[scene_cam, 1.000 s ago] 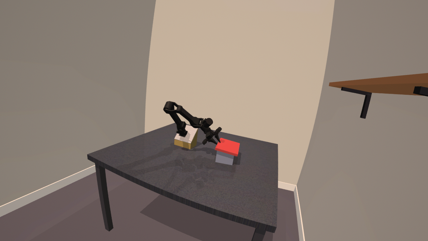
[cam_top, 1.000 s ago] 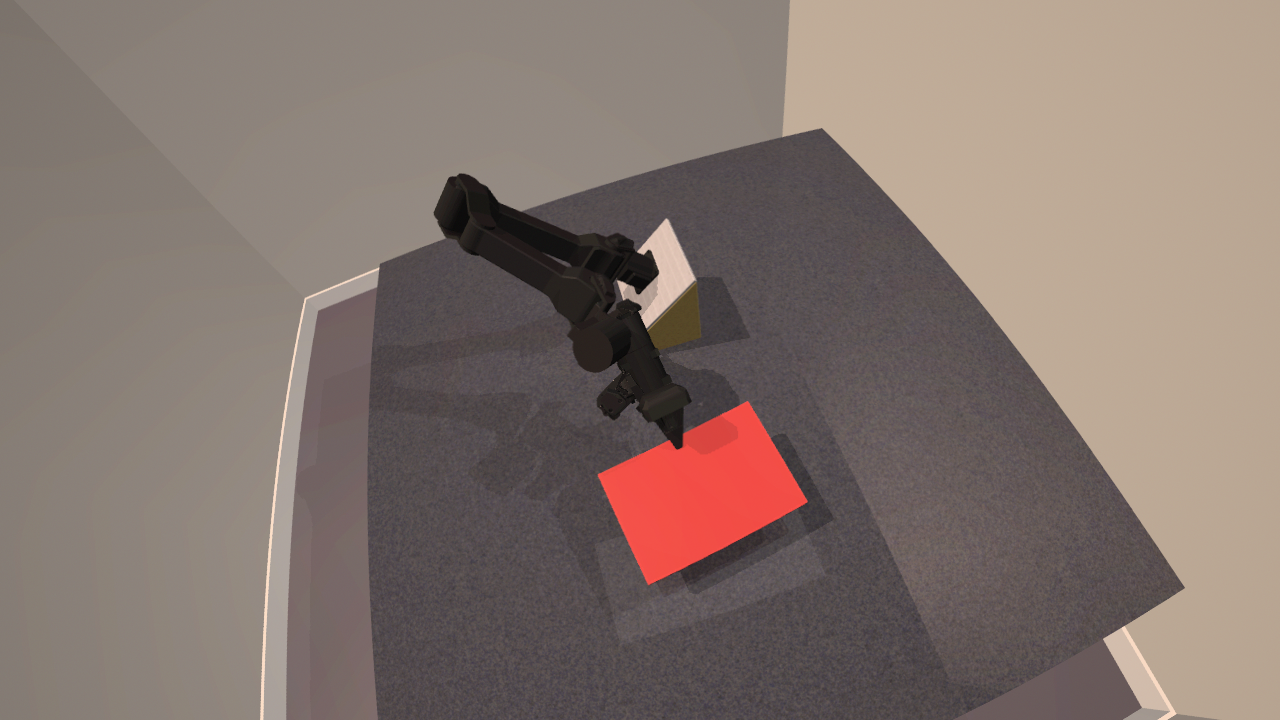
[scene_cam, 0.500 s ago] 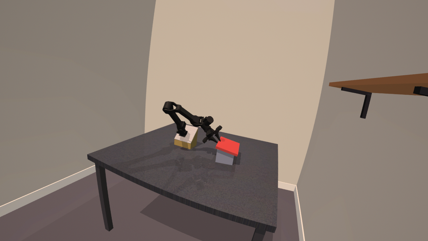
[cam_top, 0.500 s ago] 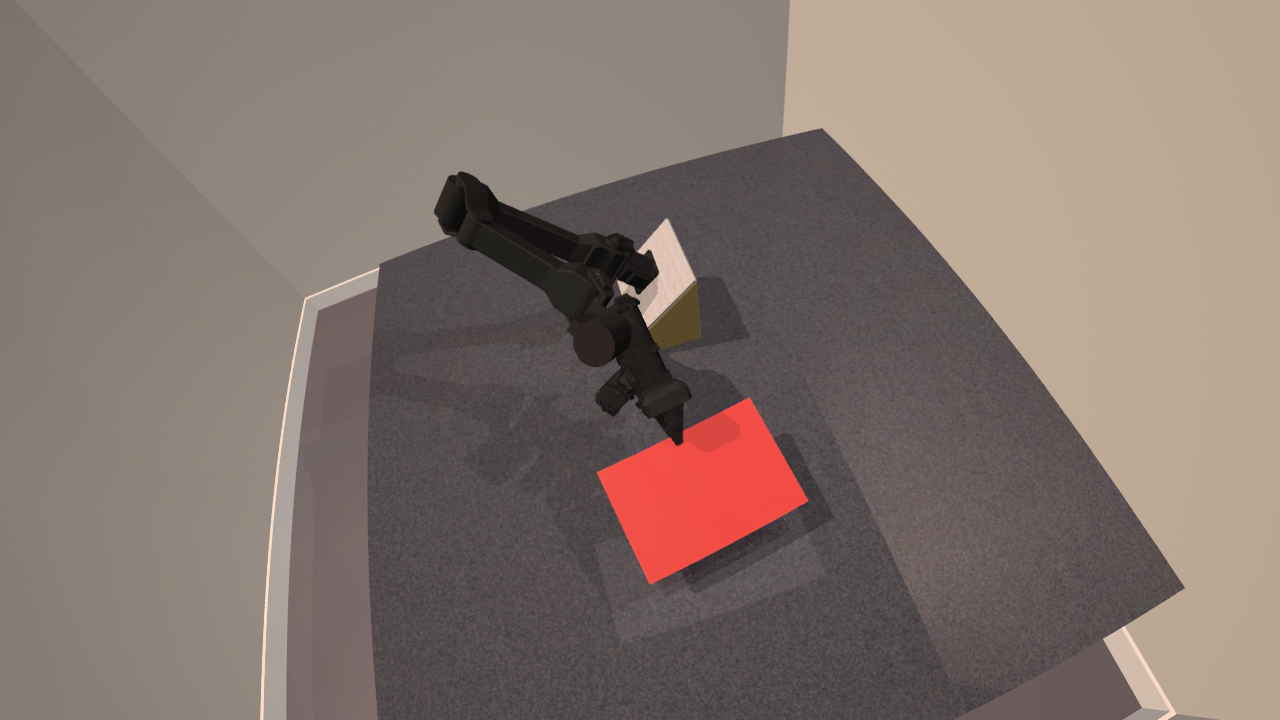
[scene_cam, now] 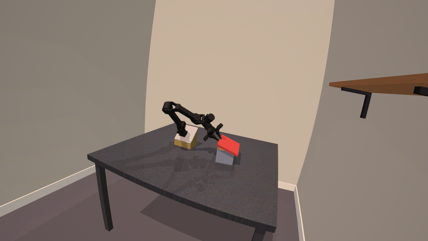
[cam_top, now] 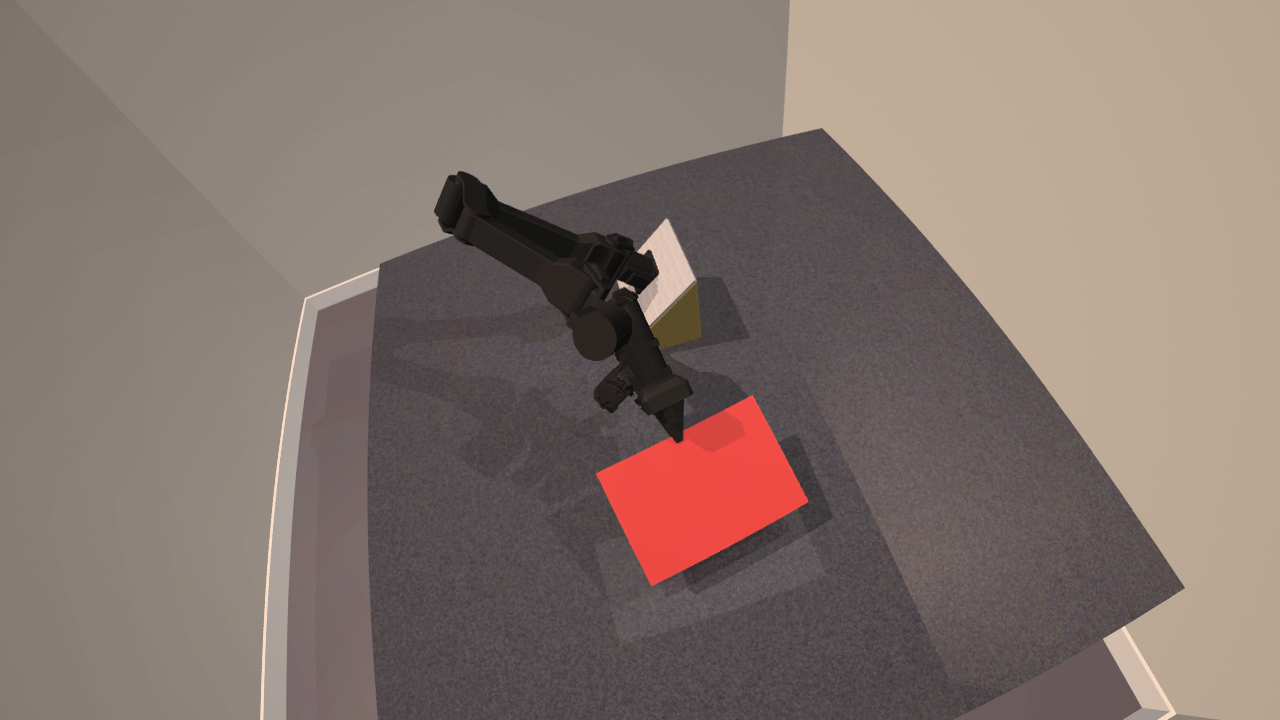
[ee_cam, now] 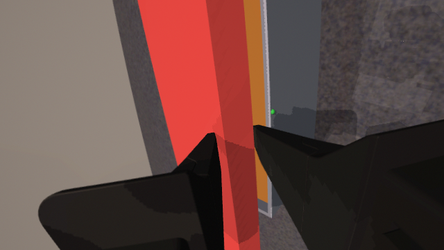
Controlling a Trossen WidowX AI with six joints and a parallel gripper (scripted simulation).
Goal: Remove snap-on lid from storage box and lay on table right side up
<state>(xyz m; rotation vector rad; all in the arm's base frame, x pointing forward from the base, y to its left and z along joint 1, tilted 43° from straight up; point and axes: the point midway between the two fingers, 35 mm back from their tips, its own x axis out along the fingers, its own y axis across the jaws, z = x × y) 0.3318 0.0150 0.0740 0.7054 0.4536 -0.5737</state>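
My gripper tip is now 70 mm short of the red lid, 20 mm to the right of it and 20 mm above it. From my gripper tip the other things lie so: storage box: 90 mm below, 60 mm ahead, 10 mm to the left.
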